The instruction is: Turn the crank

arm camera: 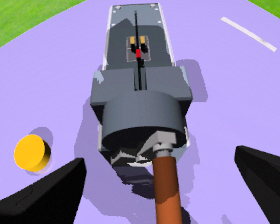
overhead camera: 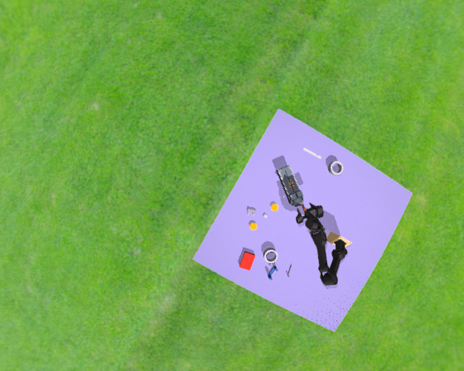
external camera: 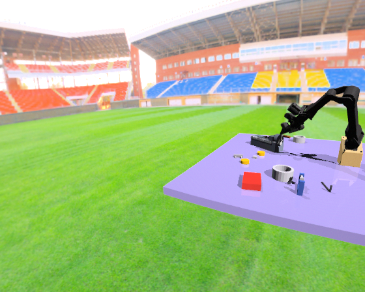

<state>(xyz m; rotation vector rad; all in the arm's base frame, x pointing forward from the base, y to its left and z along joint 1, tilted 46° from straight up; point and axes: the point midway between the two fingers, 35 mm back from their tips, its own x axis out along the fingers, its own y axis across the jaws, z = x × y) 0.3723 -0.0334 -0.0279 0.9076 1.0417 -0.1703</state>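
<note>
Now: gripper tip 2 cm past the brown crank handle, 1 cm to the right of it and 2 cm above it. The rest, counted from my gripper tip: red pointer (12 cm ahead, 7 cm to the right, 5 cm below); white bar (12 cm ahead, 37 cm to the right, 14 cm below); small grey bracket (24 cm ahead, 24 cm to the left, 13 cm below).
</note>
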